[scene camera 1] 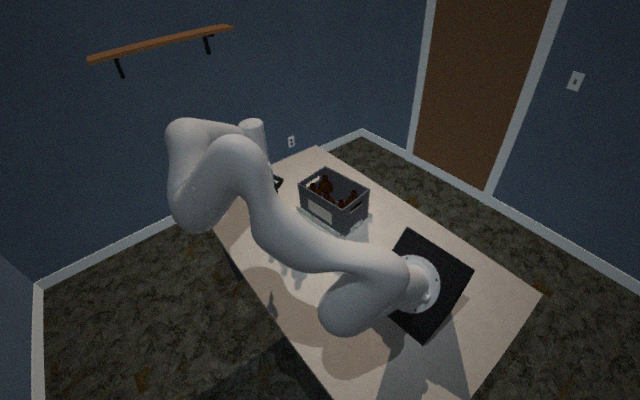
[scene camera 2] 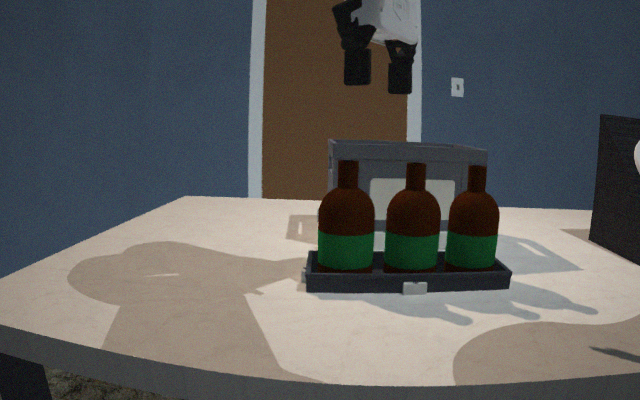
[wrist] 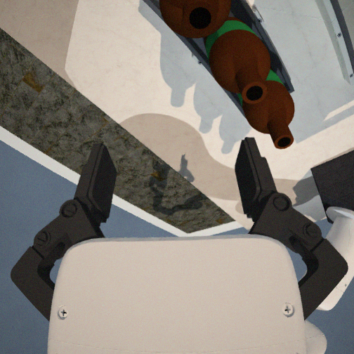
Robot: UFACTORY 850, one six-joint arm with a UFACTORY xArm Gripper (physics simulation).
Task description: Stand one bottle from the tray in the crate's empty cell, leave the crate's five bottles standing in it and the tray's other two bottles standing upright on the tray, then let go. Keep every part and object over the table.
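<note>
Three brown bottles with green labels stand upright in the dark tray [scene camera 2: 465, 283]: a left one [scene camera 2: 346, 215], a middle one [scene camera 2: 412, 215] and a right one [scene camera 2: 473, 215] in scene camera 2. In the wrist view the three bottles [wrist: 240, 60] show from above, at the upper right. The grey crate [scene camera 1: 345, 220] [scene camera 2: 407, 150] stands behind the tray, with brown bottles [scene camera 1: 325, 184] inside; its empty cell cannot be made out clearly. My gripper [scene camera 2: 378, 72] [wrist: 173, 154] is open and empty, high above the bottles in scene camera 2 and off to their side in the wrist view.
The arm [scene camera 1: 300, 240] reaches over the table [scene camera 1: 500, 295] from its base on a black plate [scene camera 1: 452, 270]. It hides most of the tray in scene camera 1. The table edge and the floor [wrist: 50, 100] show left of the bottles in the wrist view.
</note>
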